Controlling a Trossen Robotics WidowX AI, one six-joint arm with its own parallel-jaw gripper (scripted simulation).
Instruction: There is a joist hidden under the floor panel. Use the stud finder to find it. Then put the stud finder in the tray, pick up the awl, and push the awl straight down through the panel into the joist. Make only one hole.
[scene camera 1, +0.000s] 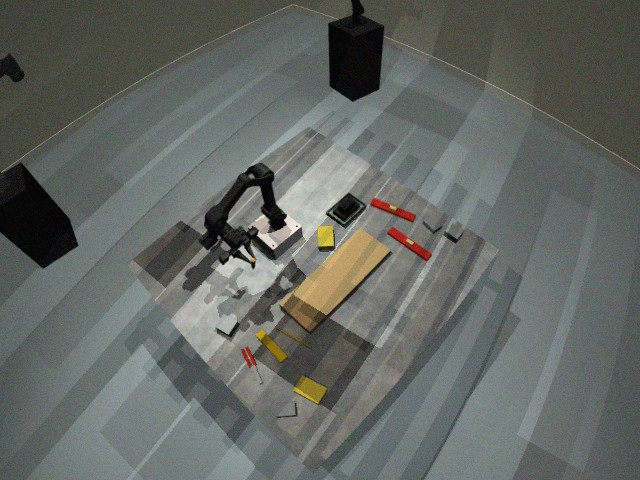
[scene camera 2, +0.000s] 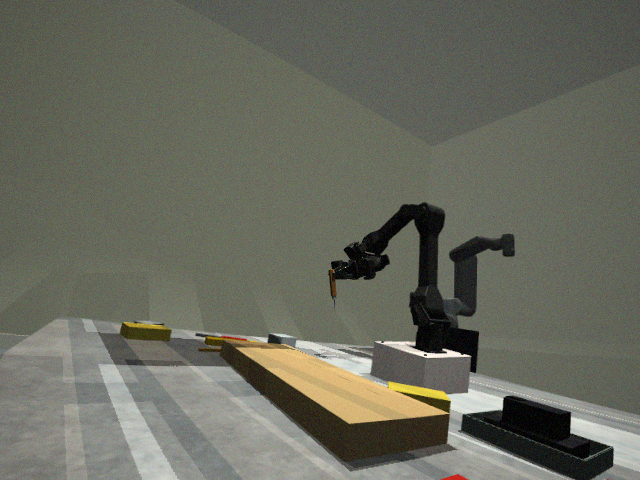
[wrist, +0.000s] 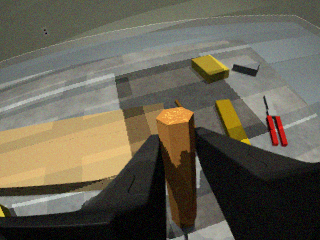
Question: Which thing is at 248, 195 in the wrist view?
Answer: The gripper.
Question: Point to the gripper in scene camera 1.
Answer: At 253, 261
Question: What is the gripper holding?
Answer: An awl.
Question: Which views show the gripper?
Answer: Scene camera 1, scene camera 2 and the wrist view: all of them.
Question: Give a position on a yellow bar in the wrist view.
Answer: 228, 116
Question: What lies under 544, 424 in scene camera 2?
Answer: A stud finder.
